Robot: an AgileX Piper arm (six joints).
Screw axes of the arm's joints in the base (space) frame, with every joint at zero. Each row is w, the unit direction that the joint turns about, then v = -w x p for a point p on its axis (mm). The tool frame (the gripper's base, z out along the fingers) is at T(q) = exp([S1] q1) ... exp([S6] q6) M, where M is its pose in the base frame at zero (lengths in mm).
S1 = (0, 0, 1, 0, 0, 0)
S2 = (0, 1, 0, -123, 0, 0)
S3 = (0, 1, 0, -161.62, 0, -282.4)
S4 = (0.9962, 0, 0.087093, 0, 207.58, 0)
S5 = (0, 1, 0, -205.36, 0, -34.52)
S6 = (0.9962, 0, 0.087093, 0, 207.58, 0)
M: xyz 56.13 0 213.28 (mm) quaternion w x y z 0.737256 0 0.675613 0
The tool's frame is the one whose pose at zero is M.
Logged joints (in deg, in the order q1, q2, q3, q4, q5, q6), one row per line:
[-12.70 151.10 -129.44 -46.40 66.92 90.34]
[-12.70 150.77 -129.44 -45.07 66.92 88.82]
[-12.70 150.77 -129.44 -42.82 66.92 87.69]
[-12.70 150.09 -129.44 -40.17 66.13 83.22]
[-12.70 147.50 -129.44 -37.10 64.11 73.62]
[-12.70 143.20 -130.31 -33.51 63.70 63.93]
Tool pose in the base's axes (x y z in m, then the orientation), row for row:
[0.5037 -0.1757 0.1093 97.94 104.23 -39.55]
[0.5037 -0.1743 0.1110 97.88 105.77 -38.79]
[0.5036 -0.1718 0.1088 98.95 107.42 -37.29]
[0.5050 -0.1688 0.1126 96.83 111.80 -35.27]
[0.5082 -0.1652 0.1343 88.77 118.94 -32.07]
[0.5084 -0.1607 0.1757 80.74 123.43 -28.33]
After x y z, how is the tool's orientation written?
As a rotation vector, in degrees.
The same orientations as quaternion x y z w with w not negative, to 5 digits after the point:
[0.63506 0.67584 -0.25645 0.27234]
[0.63237 0.68334 -0.25061 0.26522]
[0.63516 0.68953 -0.23937 0.25263]
[0.61798 0.71352 -0.22510 0.24150]
[0.56707 0.75979 -0.20486 0.24328]
[0.51950 0.79418 -0.18228 0.25723]

